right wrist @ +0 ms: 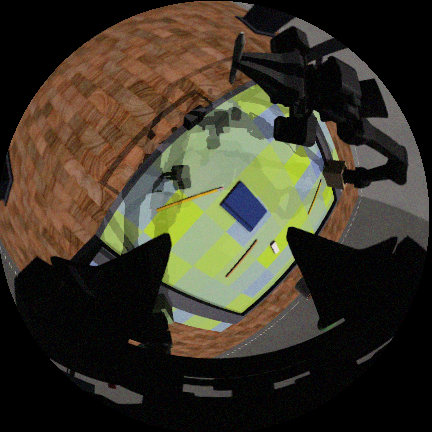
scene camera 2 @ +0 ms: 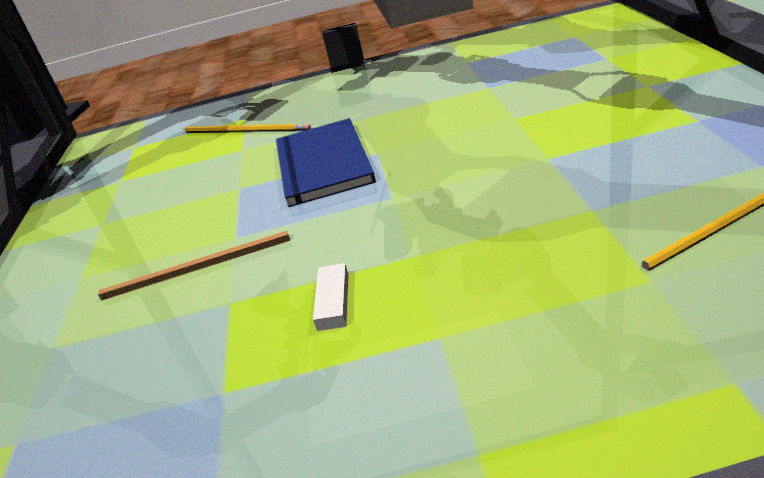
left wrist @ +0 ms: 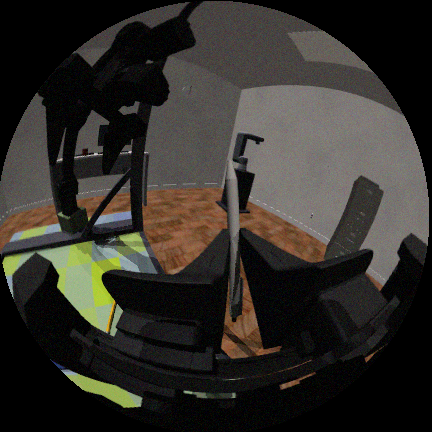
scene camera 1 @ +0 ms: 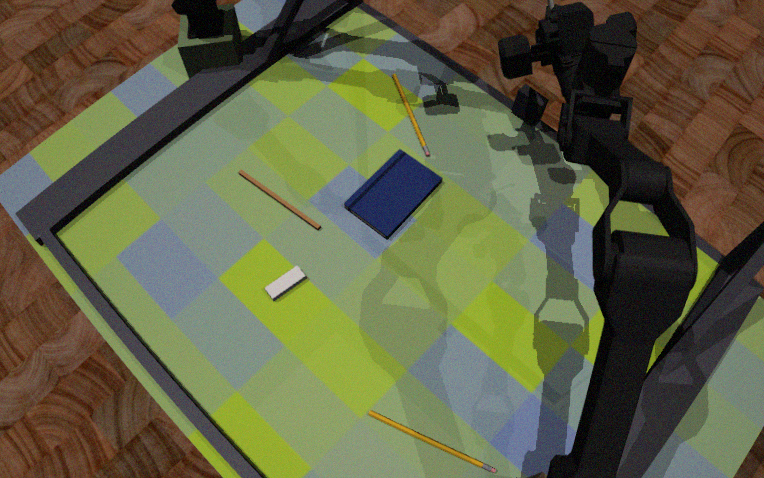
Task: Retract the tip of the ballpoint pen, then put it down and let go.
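Where they show: left gripper, fingertip midpoint: (right wrist: 233, 58) (left wrist: 233, 233) (scene camera 1: 551, 7); right gripper, fingertip midpoint: (right wrist: 230, 236) (left wrist: 82, 169); left arm's base at its link origin: (right wrist: 344, 175); right arm's base at its link origin: (right wrist: 155, 317) (left wrist: 70, 210) (scene camera 1: 206, 24).
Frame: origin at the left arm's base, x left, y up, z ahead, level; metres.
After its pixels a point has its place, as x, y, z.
Observation:
A grey ballpoint pen (left wrist: 233, 215) @(-0.543, 0.165, 0.411) (right wrist: 237, 57) @(-0.542, 0.160, 0.414) (scene camera 1: 550, 3) @(-0.541, 0.161, 0.410) is held crosswise between the fingertips of my left gripper (left wrist: 233, 233) @(-0.547, 0.150, 0.409), which is shut on it. In the left wrist view its tapered end points up and its darker clip end points down. I cannot tell whether the writing tip is out. The left gripper is raised above the table near its back right edge in scene camera 1, and the pen touches neither table nor book. My right gripper (right wrist: 230, 236) @(-0.439, 0.176, 0.549) is open and empty, high above the table. Neither gripper shows in scene camera 2.
On the checkered table lie a blue book (scene camera 1: 394, 194) @(-0.270, -0.092, 0.466) (scene camera 2: 325, 160) @(-0.257, -0.092, 0.468) (right wrist: 244, 206) @(-0.283, -0.092, 0.472), a white eraser (scene camera 1: 285, 282) @(-0.047, -0.092, 0.490) (scene camera 2: 331, 294) @(-0.042, -0.092, 0.491), a brown stick (scene camera 1: 280, 200) @(-0.144, -0.097, 0.599) (scene camera 2: 194, 264) @(-0.142, -0.098, 0.605) and two yellow pencils. A black box (scene camera 1: 529, 104) @(-0.546, -0.060, 0.396) (scene camera 2: 343, 47) @(-0.545, -0.073, 0.400) (right wrist: 195, 117) @(-0.549, -0.048, 0.409) stands by the table's edge.

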